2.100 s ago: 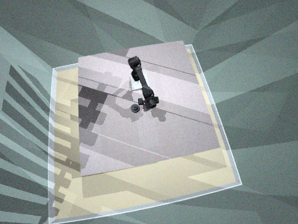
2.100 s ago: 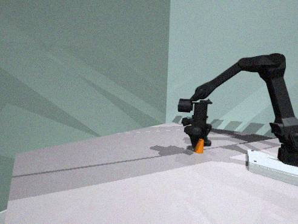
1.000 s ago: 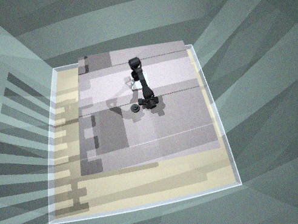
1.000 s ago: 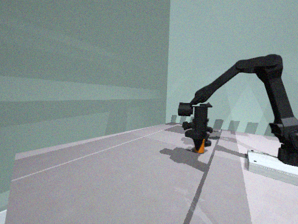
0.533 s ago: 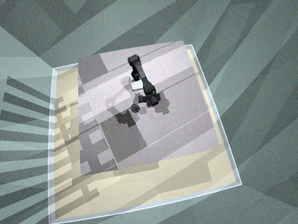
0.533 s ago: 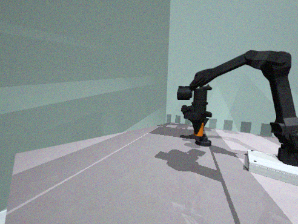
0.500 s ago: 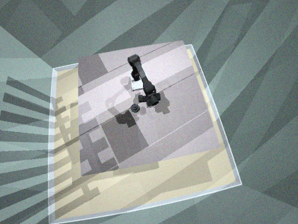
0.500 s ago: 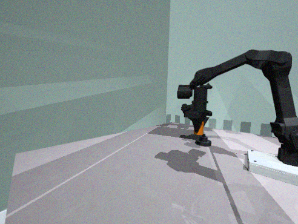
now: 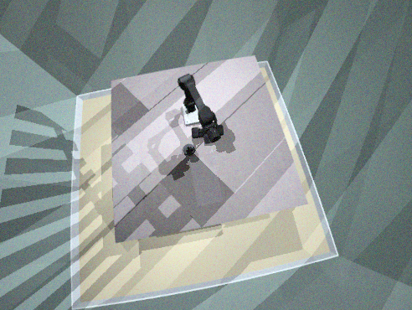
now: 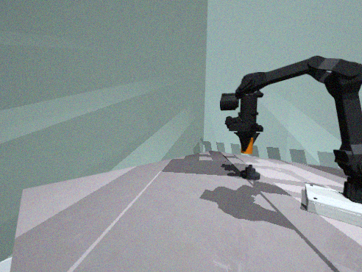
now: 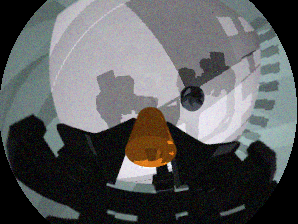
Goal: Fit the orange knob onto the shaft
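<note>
The dark round pedestal is 140 mm to the right of my gripper tip and 110 mm below it. The rest, counted from my gripper tip: orange knob: 20 mm above.
</note>
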